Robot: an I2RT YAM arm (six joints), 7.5 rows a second.
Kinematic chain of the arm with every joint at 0, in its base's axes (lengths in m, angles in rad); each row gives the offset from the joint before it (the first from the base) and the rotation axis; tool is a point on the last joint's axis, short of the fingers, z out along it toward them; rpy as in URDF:
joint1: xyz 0 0 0.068 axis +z
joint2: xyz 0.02 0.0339 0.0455 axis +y
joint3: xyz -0.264 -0.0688 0 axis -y
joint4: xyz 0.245 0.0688 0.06 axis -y
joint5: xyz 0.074 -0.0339 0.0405 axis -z
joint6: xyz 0.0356 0 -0.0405 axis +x
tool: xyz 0 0 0 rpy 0 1.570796 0
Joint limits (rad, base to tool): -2.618..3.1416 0..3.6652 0..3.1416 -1.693..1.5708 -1.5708..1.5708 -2.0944..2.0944
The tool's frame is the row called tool.
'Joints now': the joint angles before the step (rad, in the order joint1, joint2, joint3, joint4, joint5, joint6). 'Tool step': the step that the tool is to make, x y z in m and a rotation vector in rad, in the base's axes. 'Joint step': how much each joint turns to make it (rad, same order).
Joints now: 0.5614 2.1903 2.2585 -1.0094 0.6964 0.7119
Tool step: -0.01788 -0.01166 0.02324 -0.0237 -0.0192 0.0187
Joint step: 0.0000 -0.0957 -0.0647 0.0008 0.0129 -0.0435
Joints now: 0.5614 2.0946 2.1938 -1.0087 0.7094 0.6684
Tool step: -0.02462 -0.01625 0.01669 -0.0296 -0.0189 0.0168
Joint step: -0.0005 -0.1358 -0.1415 0.0369 0.0166 -0.0471
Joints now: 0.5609 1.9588 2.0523 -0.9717 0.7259 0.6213
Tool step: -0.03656 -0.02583 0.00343 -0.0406 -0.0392 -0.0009
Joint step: -0.0037 -0.2072 -0.2725 0.1124 0.0398 -0.0522
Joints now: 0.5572 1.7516 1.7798 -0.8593 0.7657 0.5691
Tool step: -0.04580 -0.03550 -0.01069 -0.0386 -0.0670 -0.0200
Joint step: -0.0144 -0.2542 -0.3392 0.1663 0.0523 -0.0623
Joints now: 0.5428 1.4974 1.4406 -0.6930 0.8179 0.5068
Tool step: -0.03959 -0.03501 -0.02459 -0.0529 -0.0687 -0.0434
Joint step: -0.0300 -0.2265 -0.3125 0.1784 0.0622 -0.0795
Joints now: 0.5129 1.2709 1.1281 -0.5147 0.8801 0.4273
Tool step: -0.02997 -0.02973 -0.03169 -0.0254 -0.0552 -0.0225
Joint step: -0.0481 -0.1881 -0.2713 0.1861 0.0065 -0.0856
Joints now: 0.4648 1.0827 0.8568 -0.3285 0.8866 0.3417
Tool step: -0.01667 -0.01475 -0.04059 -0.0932 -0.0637 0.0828
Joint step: -0.0334 -0.1224 -0.2811 0.3520 -0.0552 -0.2322
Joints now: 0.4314 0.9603 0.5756 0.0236 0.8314 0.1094
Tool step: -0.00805 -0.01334 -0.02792 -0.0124 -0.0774 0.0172
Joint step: -0.0508 -0.0438 -0.1770 0.2619 -0.0528 -0.0866
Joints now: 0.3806 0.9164 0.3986 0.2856 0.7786 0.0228
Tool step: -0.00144 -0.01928 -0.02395 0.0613 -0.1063 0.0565
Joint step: -0.1151 0.0167 -0.1461 0.2875 -0.1730 -0.0064
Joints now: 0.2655 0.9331 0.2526 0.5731 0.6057 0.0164
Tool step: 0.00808 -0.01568 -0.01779 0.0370 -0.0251 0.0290
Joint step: -0.1081 0.1115 -0.0534 0.1868 -0.1394 0.0204
